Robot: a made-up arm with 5 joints. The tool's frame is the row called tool. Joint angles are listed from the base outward. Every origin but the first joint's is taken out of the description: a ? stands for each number. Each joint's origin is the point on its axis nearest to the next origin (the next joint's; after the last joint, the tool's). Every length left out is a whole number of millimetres.
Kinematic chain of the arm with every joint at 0, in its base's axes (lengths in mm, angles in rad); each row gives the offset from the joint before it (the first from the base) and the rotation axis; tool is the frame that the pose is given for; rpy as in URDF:
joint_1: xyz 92 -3 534 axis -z
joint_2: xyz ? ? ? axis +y
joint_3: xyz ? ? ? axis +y
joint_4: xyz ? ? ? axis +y
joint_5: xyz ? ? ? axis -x
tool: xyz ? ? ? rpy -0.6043 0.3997 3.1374
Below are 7 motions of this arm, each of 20 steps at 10 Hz.
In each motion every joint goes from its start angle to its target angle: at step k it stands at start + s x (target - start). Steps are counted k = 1, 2, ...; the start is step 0. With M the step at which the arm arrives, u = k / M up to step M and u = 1 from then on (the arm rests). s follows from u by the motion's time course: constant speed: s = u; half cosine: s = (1 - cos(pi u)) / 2; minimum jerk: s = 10 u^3 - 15 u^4 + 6 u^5.
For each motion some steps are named. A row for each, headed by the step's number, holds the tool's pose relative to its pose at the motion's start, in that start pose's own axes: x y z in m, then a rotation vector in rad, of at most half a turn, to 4 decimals.
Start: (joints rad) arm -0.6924 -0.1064 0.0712 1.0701 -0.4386
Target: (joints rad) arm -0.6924 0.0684 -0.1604 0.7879 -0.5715
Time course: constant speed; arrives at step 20
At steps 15, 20:
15: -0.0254 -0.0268 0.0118 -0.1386 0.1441 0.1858
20: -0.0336 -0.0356 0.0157 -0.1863 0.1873 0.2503

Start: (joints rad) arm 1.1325 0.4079 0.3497 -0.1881 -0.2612
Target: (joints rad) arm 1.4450 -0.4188 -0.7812 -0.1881 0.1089
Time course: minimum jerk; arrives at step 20
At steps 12, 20:
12: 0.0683 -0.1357 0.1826 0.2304 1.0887 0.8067
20: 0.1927 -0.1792 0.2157 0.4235 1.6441 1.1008

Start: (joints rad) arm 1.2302 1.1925 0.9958 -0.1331 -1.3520
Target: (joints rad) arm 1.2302 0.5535 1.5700 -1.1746 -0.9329
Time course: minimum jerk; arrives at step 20
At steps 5, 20:
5: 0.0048 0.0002 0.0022 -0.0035 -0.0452 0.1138
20: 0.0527 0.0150 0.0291 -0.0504 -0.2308 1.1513

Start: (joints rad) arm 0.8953 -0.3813 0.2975 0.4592 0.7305
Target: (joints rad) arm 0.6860 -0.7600 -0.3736 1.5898 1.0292
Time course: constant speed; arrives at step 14
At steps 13, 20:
13: 0.1043 -0.0294 0.0694 0.2589 -0.0950 0.2954
20: 0.1159 -0.0305 0.0711 0.2796 -0.1003 0.3186

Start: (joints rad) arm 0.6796 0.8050 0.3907 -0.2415 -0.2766
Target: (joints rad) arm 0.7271 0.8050 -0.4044 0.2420 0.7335
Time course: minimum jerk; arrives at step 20
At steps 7, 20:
7: -0.0183 -0.0152 0.0132 0.2084 0.0084 0.1191
20: -0.0509 -0.0713 0.0699 0.9316 0.0992 0.4054

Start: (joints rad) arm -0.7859 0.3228 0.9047 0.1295 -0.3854
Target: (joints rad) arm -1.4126 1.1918 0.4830 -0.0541 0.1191
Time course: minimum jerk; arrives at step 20
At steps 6, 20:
6: -0.0131 -0.0087 -0.0111 0.1669 -0.0806 0.0352
20: -0.0710 -0.0016 -0.1084 1.0331 -0.4768 0.2246

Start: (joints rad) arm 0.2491 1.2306 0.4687 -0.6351 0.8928
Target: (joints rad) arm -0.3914 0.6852 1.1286 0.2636 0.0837
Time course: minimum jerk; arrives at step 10
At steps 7, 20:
7: 0.1268 -0.0777 0.0038 -0.2609 -0.7779 -0.0539
20: 0.1561 -0.0808 0.0033 -0.2429 -0.9148 -0.1639

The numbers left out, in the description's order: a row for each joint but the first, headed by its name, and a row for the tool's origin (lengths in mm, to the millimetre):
joint_2: 29 18 0
joint_3: 17 0 177
joint_4: 118 0 -23
joint_5: 52 0 -27
tool: 0 -1 2

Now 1 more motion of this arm.
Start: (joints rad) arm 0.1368 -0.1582 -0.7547 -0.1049 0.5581
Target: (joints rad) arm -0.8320 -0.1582 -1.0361 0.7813 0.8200
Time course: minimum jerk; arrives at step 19
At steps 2, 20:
2: -0.0002 -0.0015 0.0001 -0.0080 -0.0047 0.0025
20: 0.0075 -0.1187 0.0790 -0.7263 -0.3573 0.5881

